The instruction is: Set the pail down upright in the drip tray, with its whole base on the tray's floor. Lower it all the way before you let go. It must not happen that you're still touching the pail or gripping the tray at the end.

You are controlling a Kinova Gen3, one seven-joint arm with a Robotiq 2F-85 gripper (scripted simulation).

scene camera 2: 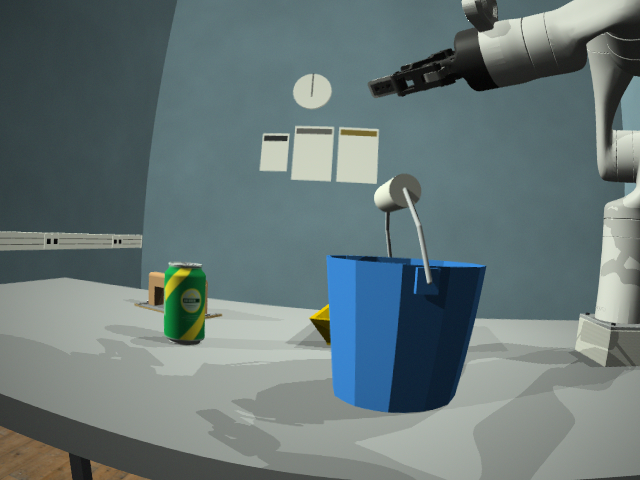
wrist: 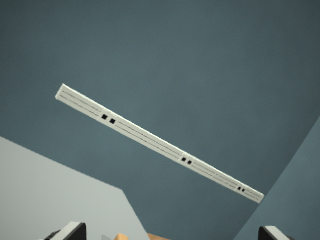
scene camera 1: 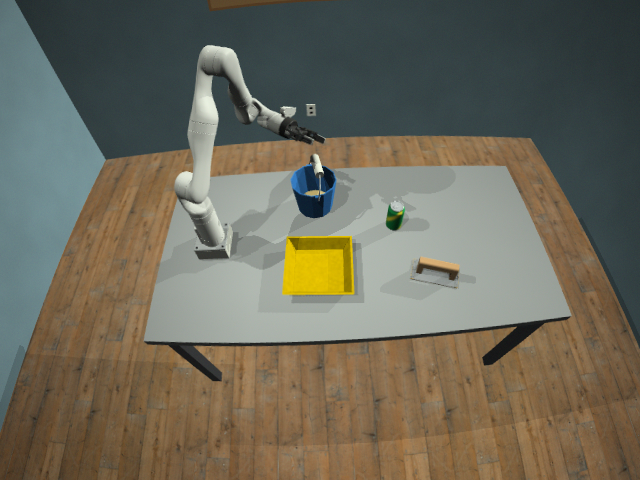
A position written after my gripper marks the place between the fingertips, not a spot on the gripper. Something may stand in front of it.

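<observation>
There is a yellow drip tray (scene camera 1: pixel 314 265) that I can see, and a blue pail (scene camera 1: pixel 303 180) shares that view. Scene camera 2 gives me the pail again, the blue pail (scene camera 2: pixel 394 350), together with my gripper (scene camera 2: pixel 388 81). As for the wrist view, the yellow drip tray is out of frame there, and the blue pail is out of frame in the wrist view too.
</observation>
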